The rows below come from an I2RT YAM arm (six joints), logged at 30 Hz.
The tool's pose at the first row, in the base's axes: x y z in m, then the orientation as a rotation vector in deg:
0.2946 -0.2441 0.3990 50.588 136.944 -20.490
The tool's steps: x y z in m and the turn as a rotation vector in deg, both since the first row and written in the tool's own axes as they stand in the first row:
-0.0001 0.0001 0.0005 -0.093 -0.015 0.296
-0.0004 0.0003 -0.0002 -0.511 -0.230 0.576
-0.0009 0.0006 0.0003 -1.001 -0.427 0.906
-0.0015 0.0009 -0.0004 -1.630 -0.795 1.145
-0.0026 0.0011 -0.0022 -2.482 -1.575 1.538
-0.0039 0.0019 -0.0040 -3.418 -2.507 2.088
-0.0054 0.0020 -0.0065 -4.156 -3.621 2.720
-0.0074 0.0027 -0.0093 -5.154 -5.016 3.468
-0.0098 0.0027 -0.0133 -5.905 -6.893 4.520
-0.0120 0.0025 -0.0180 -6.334 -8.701 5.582
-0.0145 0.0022 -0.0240 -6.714 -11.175 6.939
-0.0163 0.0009 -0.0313 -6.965 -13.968 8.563
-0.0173 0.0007 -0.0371 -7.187 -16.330 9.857
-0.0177 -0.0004 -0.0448 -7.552 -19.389 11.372
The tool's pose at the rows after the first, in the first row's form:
0.2949 -0.2443 0.3986 50.885 136.774 -20.267
0.2950 -0.2440 0.3994 50.941 136.421 -19.725
0.2957 -0.2442 0.3993 51.028 136.055 -19.070
0.2960 -0.2440 0.4002 50.880 135.576 -18.347
0.2960 -0.2437 0.4022 50.652 134.630 -17.448
0.2966 -0.2430 0.4044 50.505 133.457 -16.450
0.2966 -0.2426 0.4073 50.467 132.081 -15.733
0.2972 -0.2419 0.4107 50.329 130.376 -14.772
0.2970 -0.2415 0.4154 50.448 128.087 -14.174
0.2963 -0.2408 0.4205 50.732 125.873 -13.927
0.2952 -0.2397 0.4268 51.080 122.907 -13.864
0.2925 -0.2386 0.4338 51.611 119.518 -13.952
0.2906 -0.2368 0.4391 51.940 116.696 -14.034
0.2869 -0.2345 0.4456 52.127 113.127 -14.098

